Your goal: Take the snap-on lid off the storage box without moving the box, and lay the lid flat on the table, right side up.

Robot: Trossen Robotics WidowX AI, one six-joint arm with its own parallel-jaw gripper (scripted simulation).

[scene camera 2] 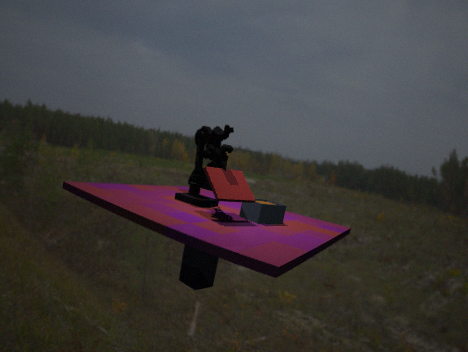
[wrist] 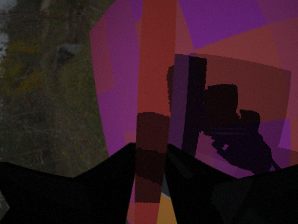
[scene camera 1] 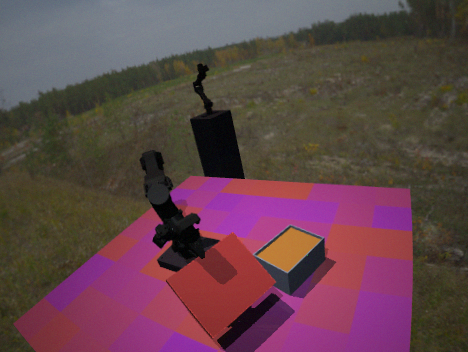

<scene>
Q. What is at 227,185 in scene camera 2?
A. A red lid.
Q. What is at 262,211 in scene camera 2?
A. A dark grey storage box.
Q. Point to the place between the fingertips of my gripper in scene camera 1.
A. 202,258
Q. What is my gripper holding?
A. A red lid.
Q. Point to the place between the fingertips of my gripper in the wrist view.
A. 149,149
</scene>
